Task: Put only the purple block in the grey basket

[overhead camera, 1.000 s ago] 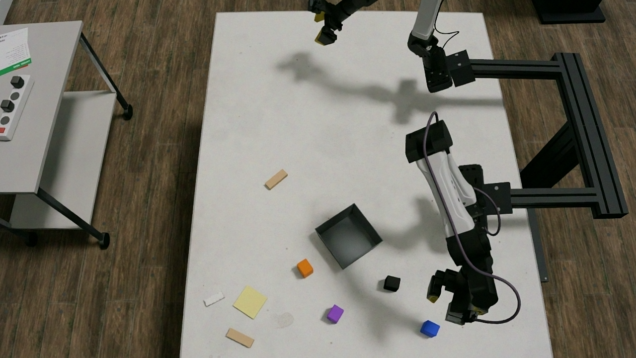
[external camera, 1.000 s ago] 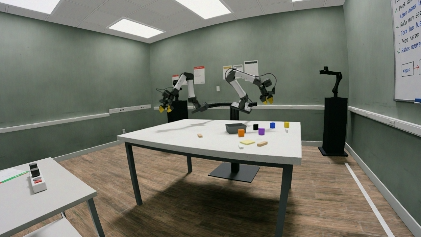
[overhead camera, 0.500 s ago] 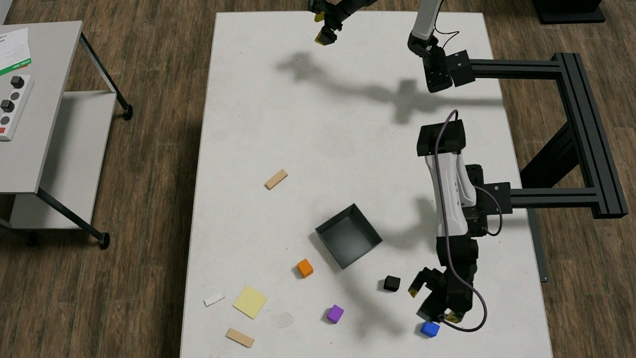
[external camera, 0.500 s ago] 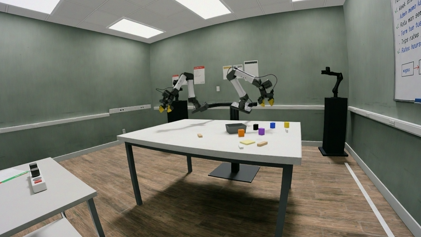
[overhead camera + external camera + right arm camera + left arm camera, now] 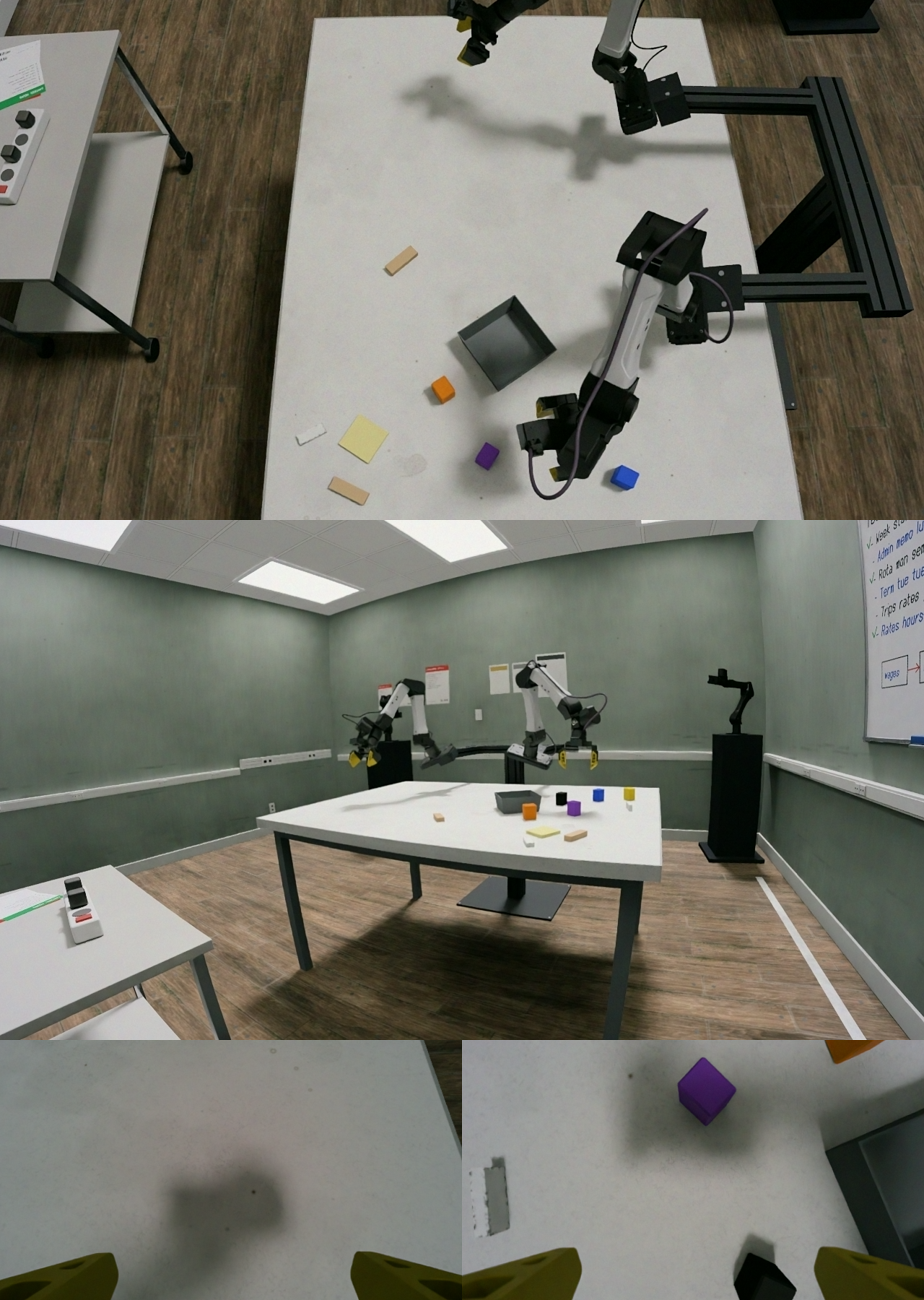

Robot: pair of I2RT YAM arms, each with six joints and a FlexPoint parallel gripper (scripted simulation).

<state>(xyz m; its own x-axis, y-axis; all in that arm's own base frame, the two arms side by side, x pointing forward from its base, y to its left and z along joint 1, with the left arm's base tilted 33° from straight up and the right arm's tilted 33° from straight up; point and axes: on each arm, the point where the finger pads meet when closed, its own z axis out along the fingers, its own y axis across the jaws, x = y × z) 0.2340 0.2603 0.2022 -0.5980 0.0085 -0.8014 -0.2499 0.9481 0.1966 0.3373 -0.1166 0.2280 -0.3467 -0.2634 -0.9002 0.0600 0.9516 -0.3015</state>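
Observation:
Now: the purple block 110 mm ahead of my left hand and 130 mm below it. The rest, counted from my left hand: blue block (160 mm behind, 70 mm to the left, 130 mm below); black block (70 mm behind, 80 mm to the right, 130 mm below); orange block (180 mm ahead, 150 mm to the right, 130 mm below).

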